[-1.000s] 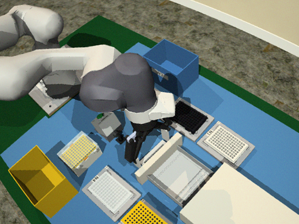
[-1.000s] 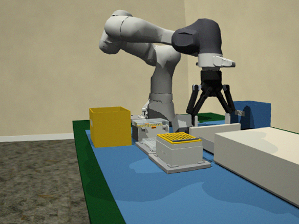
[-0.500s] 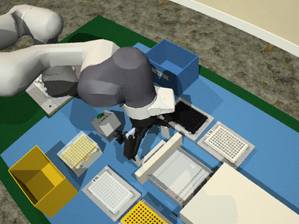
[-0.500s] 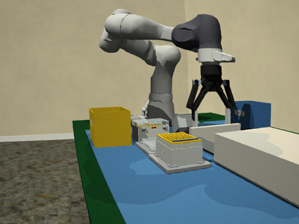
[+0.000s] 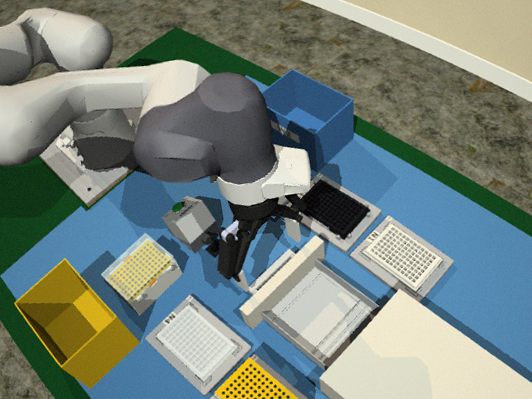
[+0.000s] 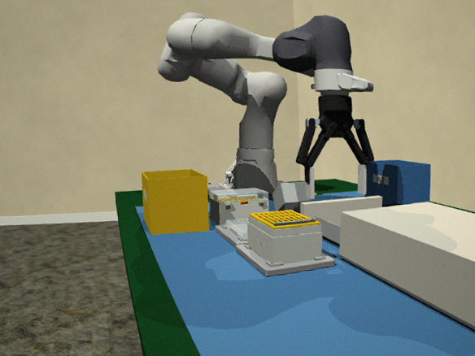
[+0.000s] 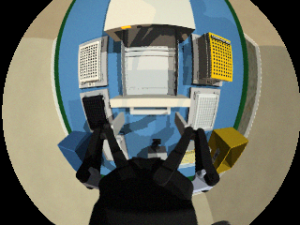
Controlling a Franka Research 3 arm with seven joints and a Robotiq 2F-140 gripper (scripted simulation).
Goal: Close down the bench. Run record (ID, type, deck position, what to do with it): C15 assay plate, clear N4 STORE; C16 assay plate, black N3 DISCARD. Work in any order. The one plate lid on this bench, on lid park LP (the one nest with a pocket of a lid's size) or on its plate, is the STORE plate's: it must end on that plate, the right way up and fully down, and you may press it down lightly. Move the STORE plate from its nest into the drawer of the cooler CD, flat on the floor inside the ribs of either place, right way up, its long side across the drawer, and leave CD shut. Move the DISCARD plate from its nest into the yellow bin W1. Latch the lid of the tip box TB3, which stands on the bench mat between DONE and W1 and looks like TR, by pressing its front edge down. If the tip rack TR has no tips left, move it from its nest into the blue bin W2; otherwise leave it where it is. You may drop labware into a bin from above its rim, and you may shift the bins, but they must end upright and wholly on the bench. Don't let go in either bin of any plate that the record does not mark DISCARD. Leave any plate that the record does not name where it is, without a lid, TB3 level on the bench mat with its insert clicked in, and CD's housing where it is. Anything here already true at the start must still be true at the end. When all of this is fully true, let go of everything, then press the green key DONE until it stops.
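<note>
My hand is 19 cm to the right of the plate lid, 15 cm past it and 7 cm above it. The rest, counted from my hand: nest N4 (18 cm to the right, 8 cm below, 5 cm behind); then cooler drawer (14 cm ahead, 6 cm below, 3 cm to the right); then black plate (19 cm to the left, 7 cm below, 2 cm ahead).
</note>
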